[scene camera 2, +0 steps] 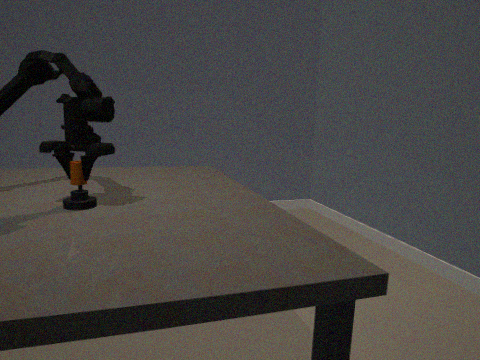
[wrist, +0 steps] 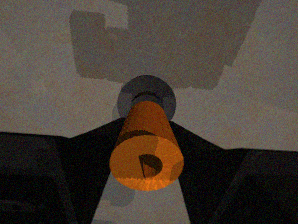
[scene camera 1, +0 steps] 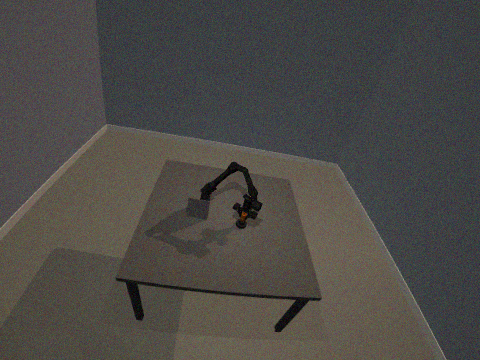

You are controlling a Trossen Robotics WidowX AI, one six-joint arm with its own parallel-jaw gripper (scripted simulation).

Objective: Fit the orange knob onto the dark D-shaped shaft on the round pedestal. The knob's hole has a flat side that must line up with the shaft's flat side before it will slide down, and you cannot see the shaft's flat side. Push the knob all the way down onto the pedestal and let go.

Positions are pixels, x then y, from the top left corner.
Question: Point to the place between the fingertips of the gripper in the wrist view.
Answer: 146, 123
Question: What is the gripper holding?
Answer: An orange knob.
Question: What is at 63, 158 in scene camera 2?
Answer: The gripper.
